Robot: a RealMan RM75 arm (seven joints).
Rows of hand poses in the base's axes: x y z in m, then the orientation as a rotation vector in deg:
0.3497, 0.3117, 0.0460, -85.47, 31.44, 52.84
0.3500, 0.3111, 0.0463, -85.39, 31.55, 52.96
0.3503, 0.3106, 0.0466, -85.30, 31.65, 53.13
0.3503, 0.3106, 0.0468, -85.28, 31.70, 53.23
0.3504, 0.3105, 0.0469, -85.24, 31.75, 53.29
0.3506, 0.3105, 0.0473, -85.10, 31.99, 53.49
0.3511, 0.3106, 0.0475, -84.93, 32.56, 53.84
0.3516, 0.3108, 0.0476, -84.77, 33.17, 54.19
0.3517, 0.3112, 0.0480, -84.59, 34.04, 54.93
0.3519, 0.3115, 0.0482, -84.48, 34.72, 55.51
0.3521, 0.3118, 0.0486, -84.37, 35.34, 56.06
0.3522, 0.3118, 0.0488, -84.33, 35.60, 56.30
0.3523, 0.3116, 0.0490, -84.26, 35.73, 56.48
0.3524, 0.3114, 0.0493, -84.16, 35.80, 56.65
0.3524, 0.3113, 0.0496, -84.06, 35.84, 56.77
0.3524, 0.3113, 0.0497, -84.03, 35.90, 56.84
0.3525, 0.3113, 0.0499, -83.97, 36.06, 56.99
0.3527, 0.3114, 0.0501, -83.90, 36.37, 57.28
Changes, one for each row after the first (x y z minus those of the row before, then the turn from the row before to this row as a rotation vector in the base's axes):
0.0003, -0.0006, 0.0003, 0.02, 0.16, -0.01
0.0003, -0.0005, 0.0003, 0.03, 0.18, 0.03
0.0000, 0.0000, 0.0002, -0.01, 0.10, 0.03
0.0001, -0.0001, 0.0001, 0.01, 0.08, 0.00
0.0002, 0.0000, 0.0004, 0.01, 0.29, -0.04
0.0005, 0.0001, 0.0002, -0.12, 0.58, -0.12
0.0005, 0.0002, 0.0001, -0.15, 0.60, -0.13
0.0001, 0.0004, 0.0004, -0.25, 1.00, -0.01
0.0002, 0.0003, 0.0002, -0.22, 0.77, 0.01
0.0002, 0.0003, 0.0004, -0.20, 0.72, 0.02
0.0001, 0.0000, 0.0002, -0.09, 0.31, 0.02
0.0001, -0.0002, 0.0002, 0.00, 0.20, 0.03
0.0001, -0.0002, 0.0003, 0.05, 0.17, 0.03
0.0000, -0.0001, 0.0003, 0.06, 0.12, 0.02
0.0000, 0.0000, 0.0001, 0.00, 0.08, 0.00
0.0001, 0.0000, 0.0002, -0.03, 0.20, 0.00
0.0002, 0.0001, 0.0002, -0.09, 0.37, 0.02

